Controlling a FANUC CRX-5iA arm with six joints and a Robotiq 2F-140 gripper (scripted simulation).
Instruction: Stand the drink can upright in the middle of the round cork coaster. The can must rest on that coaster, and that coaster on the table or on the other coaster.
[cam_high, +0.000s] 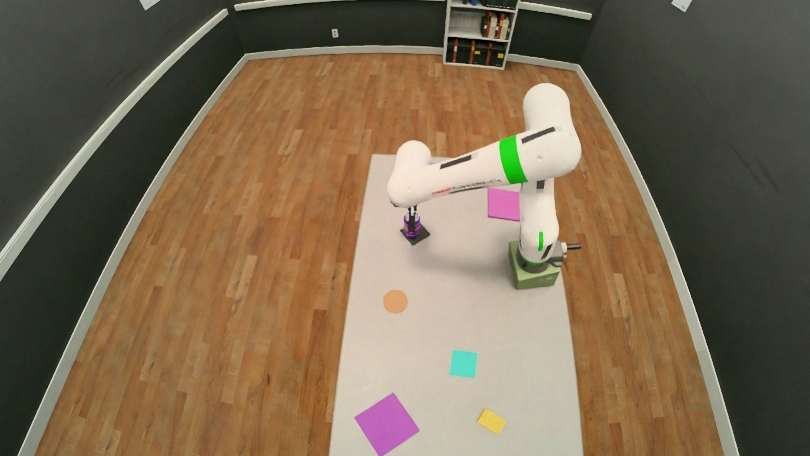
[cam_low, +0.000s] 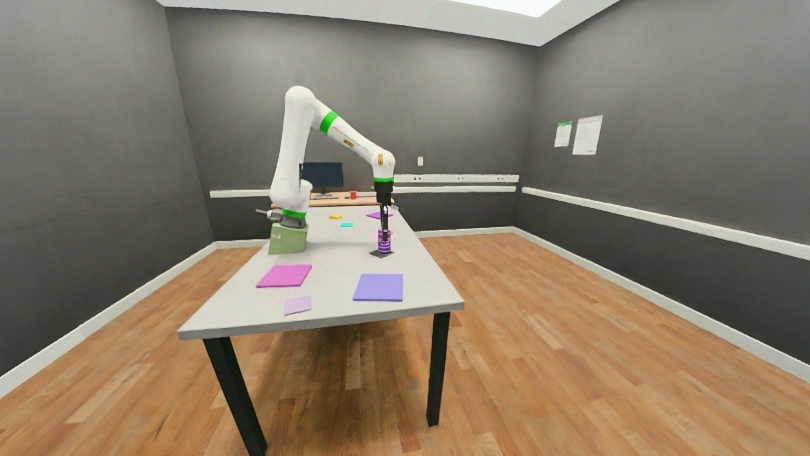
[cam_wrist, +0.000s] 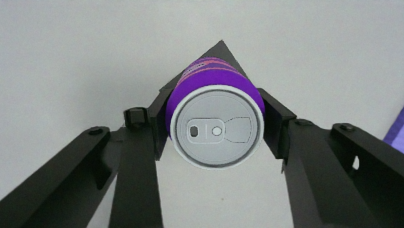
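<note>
Now: the round cork coaster 32 cm to the left of my hand, 11 cm below it and 4 cm ahead of it. Also, from my hand: lilac square mat 34 cm to the right, 10 cm below, 5 cm behind; dark square coaster 11 cm below, 2 cm behind, 1 cm to the right; drink can 3 cm below.
</note>
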